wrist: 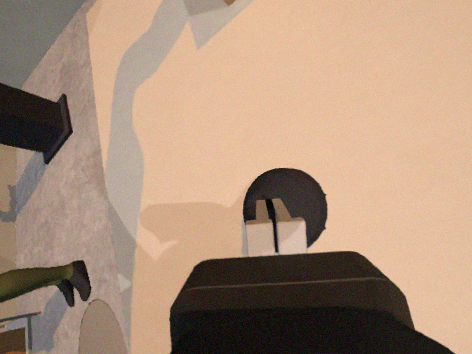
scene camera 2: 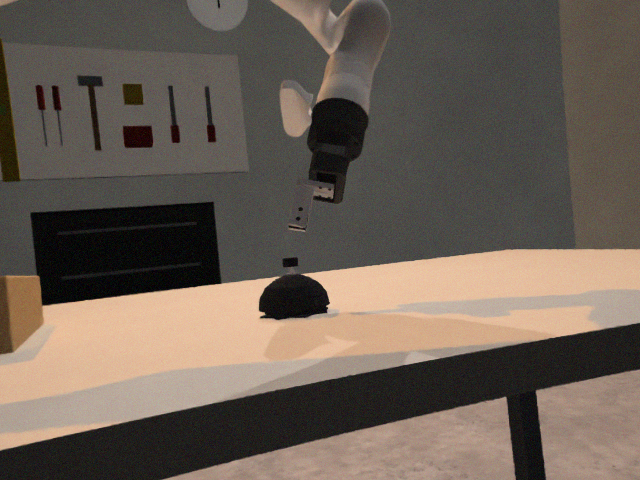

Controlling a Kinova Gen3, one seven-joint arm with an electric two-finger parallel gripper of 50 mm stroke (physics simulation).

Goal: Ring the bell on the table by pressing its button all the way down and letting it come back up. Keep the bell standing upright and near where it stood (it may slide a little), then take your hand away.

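Places are measured from the arm's base along level axes (x back, y left, z down), in millimetres.
Pixels of known places: gripper, between the fingertips: (wrist: 269,215) (scene camera 2: 297,228).
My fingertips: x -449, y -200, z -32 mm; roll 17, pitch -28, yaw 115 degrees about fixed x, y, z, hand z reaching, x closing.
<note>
Behind a point stands the place of what it marks.
The black dome bell (scene camera 2: 293,297) @(z 45, x -408, y -256 mm) (wrist: 305,200) @(z 34, x -436, y -191 mm) stands upright on the table (scene camera 2: 155,330) @(z 69, x -276, y -168 mm) (wrist: 375,125) @(z 69, x -405, y -108 mm). Its button (scene camera 2: 290,261) @(z 6, x -422, y -229 mm) stands up above the dome on a short stem in the scene view; in the wrist view the fingers hide it. My gripper (scene camera 2: 297,227) @(z -32, x -449, y -200 mm) (wrist: 269,215) @(z -32, x -449, y -200 mm) is shut and empty. Its fingertips are a short way above the button in the scene view, with a visible gap, and they overlap the left part of the dome in the wrist view.
A tan box (scene camera 2: 18,312) @(z 33, x -149, y -104 mm) stands on the table at the far left of the scene view. The table's dark front edge (scene camera 2: 330,400) @(z 82, x -311, y -496 mm) runs across the foreground. A tool board (scene camera 2: 227,113) and a dark cabinet (scene camera 2: 126,248) are at the wall behind.
</note>
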